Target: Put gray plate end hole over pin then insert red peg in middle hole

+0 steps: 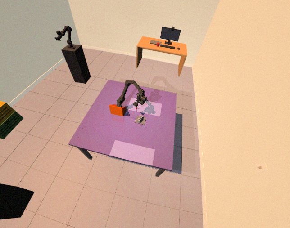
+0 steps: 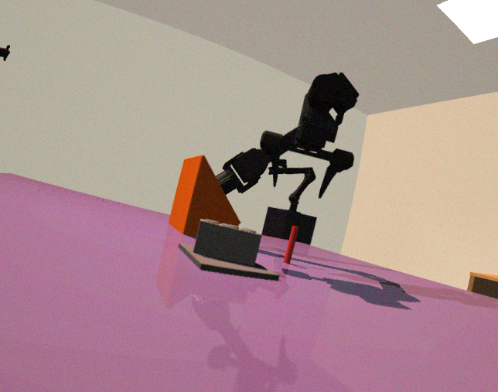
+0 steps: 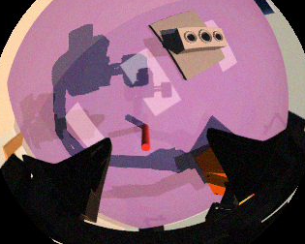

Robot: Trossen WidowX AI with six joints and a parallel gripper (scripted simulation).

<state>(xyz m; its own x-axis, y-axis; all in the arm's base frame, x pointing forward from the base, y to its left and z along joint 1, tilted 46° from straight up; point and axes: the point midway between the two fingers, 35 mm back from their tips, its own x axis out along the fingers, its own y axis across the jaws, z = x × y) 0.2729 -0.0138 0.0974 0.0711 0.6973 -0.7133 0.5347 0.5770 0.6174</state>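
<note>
Now: the red peg 3 cm behind my gripper tip, 4 cm to the left of it and 11 cm below it. From my gripper tip the other things lie so: gray plate: 5 cm ahead, 15 cm to the right, 10 cm below; then base: 6 cm ahead, 14 cm to the right, 14 cm below.
</note>
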